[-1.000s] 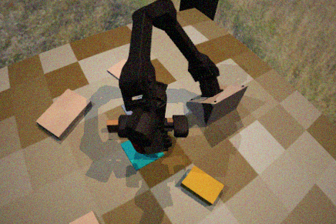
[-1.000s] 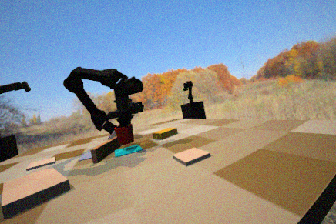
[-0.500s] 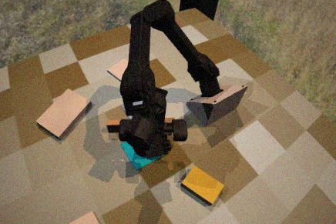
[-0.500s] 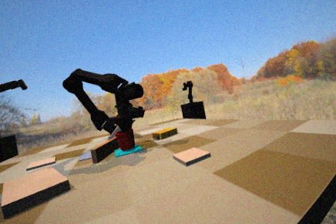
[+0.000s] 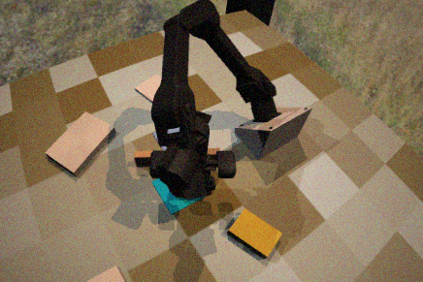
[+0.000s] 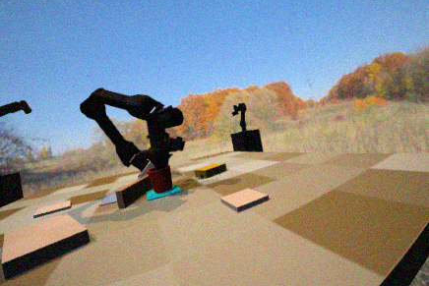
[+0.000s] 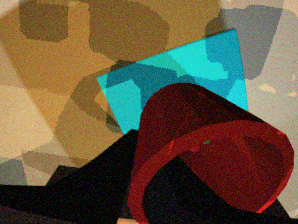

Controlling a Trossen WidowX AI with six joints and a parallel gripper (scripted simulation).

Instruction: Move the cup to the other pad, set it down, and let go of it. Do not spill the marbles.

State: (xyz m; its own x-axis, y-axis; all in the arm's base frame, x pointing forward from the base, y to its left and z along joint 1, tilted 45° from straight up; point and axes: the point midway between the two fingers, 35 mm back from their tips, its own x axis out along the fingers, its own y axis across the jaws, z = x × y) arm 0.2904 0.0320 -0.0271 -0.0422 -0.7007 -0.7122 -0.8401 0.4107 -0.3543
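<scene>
Right now my gripper tip is 20 mm to the left of the red cup and 20 mm short of it. Round my gripper tip: wooden bar 90 mm to the right, 30 mm below, 10 mm behind; then teal pad 50 mm below, 30 mm ahead, 20 mm to the right; then green marble 40 mm ahead, 30 mm to the right, 30 mm below.
</scene>
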